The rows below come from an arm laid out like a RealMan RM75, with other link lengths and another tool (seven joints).
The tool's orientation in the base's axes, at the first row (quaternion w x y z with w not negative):
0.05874 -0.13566 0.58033 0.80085
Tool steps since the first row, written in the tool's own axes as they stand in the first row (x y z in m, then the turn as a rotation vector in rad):
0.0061 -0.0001 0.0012 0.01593 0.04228 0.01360
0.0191 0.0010 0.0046 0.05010 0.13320 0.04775
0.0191 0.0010 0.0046 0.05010 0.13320 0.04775
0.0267 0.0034 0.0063 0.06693 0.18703 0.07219
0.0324 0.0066 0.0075 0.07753 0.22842 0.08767
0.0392 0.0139 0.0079 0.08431 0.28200 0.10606
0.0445 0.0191 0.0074 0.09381 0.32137 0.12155
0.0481 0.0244 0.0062 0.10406 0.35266 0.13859
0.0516 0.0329 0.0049 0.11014 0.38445 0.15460
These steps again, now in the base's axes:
-0.0060 0.0008 -0.0015 -0.02790 -0.00166 0.03802
-0.0192 0.0028 -0.0032 -0.08854 -0.00059 0.12122
-0.0192 0.0028 -0.0032 -0.08854 -0.00059 0.12122
-0.0273 0.0032 -0.0027 -0.12181 0.00425 0.17267
-0.0338 0.0029 -0.0010 -0.14467 0.00499 0.21194
-0.0422 0.0005 0.0038 -0.16737 0.00482 0.26428
-0.0485 -0.0019 0.0069 -0.18867 0.00629 0.30202
-0.0531 -0.0050 0.0104 -0.20888 0.01175 0.33262
-0.0584 -0.0091 0.0167 -0.22508 0.01634 0.36456

